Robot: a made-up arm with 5 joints. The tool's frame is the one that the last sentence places.
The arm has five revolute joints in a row. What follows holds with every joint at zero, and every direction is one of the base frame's. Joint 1 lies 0.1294 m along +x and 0.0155 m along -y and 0.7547 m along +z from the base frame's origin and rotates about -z. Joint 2 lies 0.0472 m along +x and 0.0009 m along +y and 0.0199 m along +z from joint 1 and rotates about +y. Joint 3 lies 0.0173 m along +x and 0.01 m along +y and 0.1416 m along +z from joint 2 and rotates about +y. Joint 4 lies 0.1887 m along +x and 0.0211 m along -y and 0.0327 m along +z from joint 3 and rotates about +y. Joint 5 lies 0.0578 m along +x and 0.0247 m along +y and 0.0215 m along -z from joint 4 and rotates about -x. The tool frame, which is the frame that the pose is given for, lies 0.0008 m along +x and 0.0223 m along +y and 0.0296 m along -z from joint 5; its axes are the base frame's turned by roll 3.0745, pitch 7.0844 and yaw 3.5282 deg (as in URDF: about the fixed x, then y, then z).
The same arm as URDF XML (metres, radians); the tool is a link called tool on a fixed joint. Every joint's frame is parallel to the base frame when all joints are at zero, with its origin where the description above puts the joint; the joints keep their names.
<robot name="arm">
  <joint name="tool_fixed" type="fixed">
    <parent link="link5"/>
    <child link="tool"/>
    <origin xyz="0.0008 0.0223 -0.0296" rpy="0.0537 0.1236 0.0616"/>
  </joint>
  <joint name="joint 5" type="continuous">
    <parent link="link4"/>
    <child link="link5"/>
    <origin xyz="0.0578 0.0247 -0.0215" rpy="0.0000 0.0000 0.0000"/>
    <axis xyz="-1 0 0"/>
  </joint>
  <joint name="joint 4" type="continuous">
    <parent link="link3"/>
    <child link="link4"/>
    <origin xyz="0.1887 -0.0211 0.0327" rpy="0.0000 0.0000 0.0000"/>
    <axis xyz="0 1 0"/>
  </joint>
  <joint name="joint 3" type="continuous">
    <parent link="link2"/>
    <child link="link3"/>
    <origin xyz="0.0173 0.0100 0.1416" rpy="0.0000 0.0000 0.0000"/>
    <axis xyz="0 1 0"/>
  </joint>
  <joint name="joint 2" type="continuous">
    <parent link="link1"/>
    <child link="link2"/>
    <origin xyz="0.0472 0.0009 0.0199" rpy="0.0000 0.0000 0.0000"/>
    <axis xyz="0 1 0"/>
  </joint>
  <joint name="joint 1" type="continuous">
    <parent link="base_link"/>
    <child link="link1"/>
    <origin xyz="0.1294 -0.0155 0.7547" rpy="0.0000 0.0000 0.0000"/>
    <axis xyz="0 0 -1"/>
  </joint>
  <link name="base_link"/>
  <link name="link1"/>
  <link name="link2"/>
  <link name="link3"/>
  <link name="link4"/>
  <link name="link5"/>
  <link name="tool"/>
</robot>

